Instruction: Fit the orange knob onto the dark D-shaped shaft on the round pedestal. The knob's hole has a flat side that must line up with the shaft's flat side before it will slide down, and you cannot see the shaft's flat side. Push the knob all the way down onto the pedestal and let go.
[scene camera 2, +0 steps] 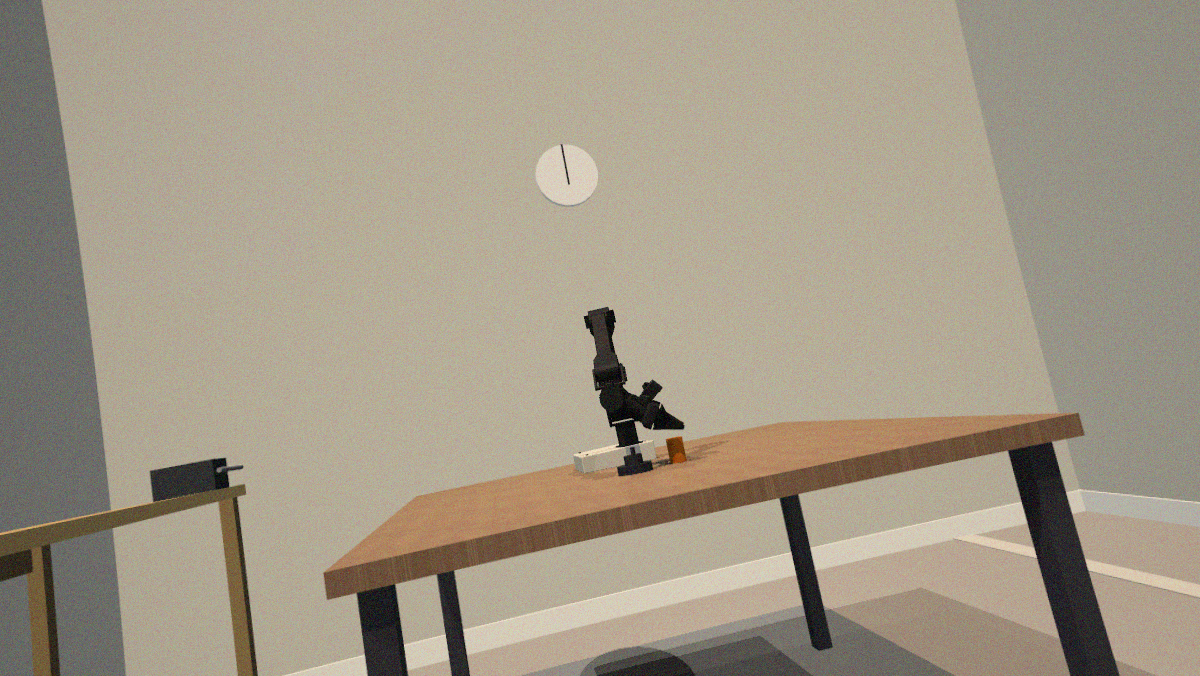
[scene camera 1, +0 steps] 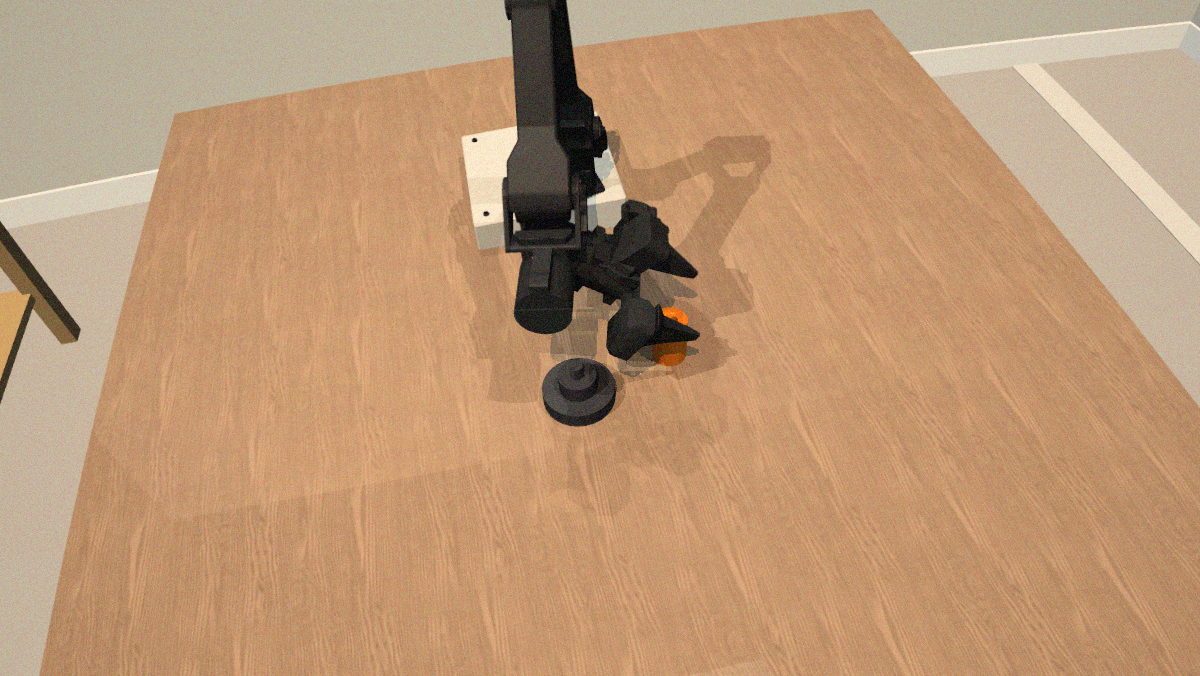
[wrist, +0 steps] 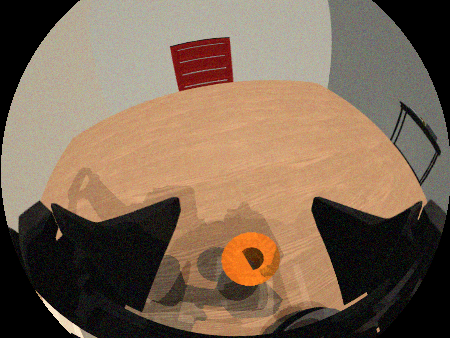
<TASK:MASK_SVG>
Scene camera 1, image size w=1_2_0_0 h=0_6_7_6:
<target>gripper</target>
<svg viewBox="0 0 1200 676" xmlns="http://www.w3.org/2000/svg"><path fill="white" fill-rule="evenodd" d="M634 200L629 200L621 205L622 218L614 227L613 234L605 233L606 228L599 225L593 231L588 230L583 254L575 268L574 291L578 292L582 286L600 292L603 294L603 303L610 306L616 299L621 299L621 308L608 321L606 347L610 355L628 361L644 346L695 341L700 337L698 331L665 316L660 304L654 308L650 301L640 298L641 273L647 269L686 278L695 278L698 275L698 270L669 243L669 227L660 218L657 218L657 209Z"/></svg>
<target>knob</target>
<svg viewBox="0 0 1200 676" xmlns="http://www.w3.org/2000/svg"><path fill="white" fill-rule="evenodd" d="M687 341L654 344L653 358L661 365L676 366L683 362L686 357ZM662 309L665 316L688 326L687 315L682 310L672 307Z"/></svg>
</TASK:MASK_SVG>
